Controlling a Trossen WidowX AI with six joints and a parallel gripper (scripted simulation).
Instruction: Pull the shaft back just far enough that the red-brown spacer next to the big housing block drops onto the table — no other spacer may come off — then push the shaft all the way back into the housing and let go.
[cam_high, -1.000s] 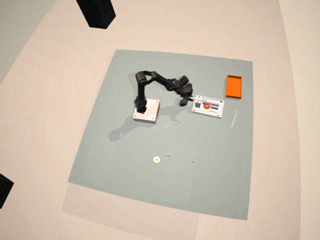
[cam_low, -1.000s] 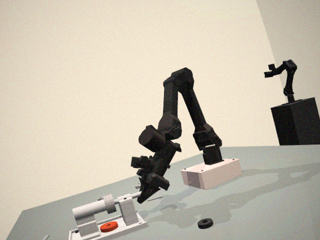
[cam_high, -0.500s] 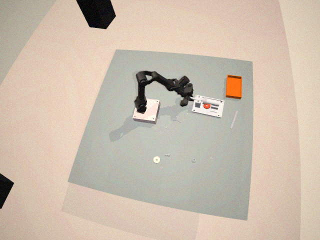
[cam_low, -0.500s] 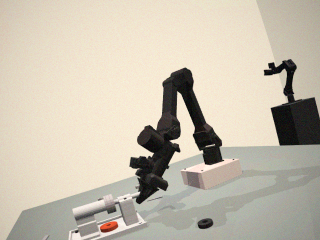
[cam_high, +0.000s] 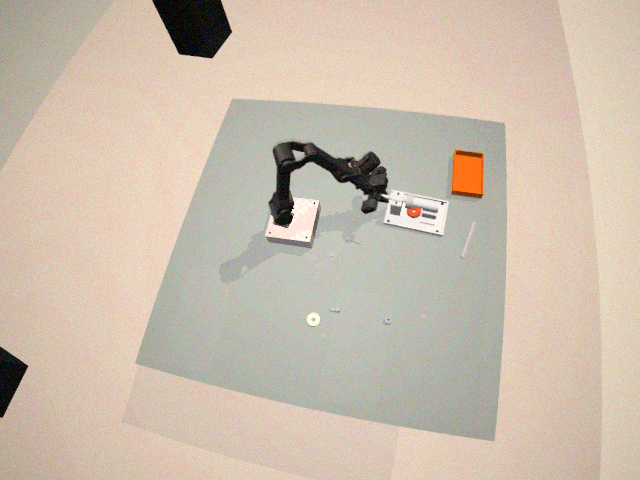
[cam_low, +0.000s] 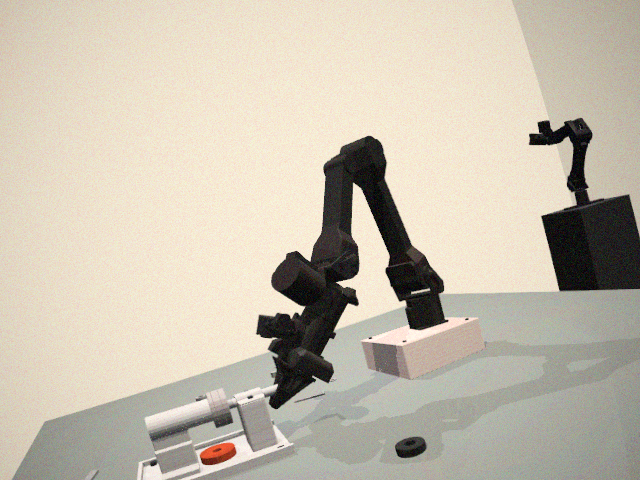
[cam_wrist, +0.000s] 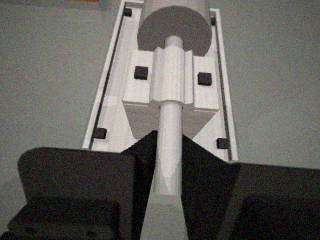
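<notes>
The grey shaft lies 6 cm ahead of my gripper tip and 2 cm above it. From my gripper tip the other things lie so: black ring 14 cm behind, 20 cm to the left, 5 cm below; orange-red spacer 10 cm ahead, 1 cm to the left, 4 cm below; grey spacer 8 cm ahead, 1 cm to the left, 2 cm above.
</notes>
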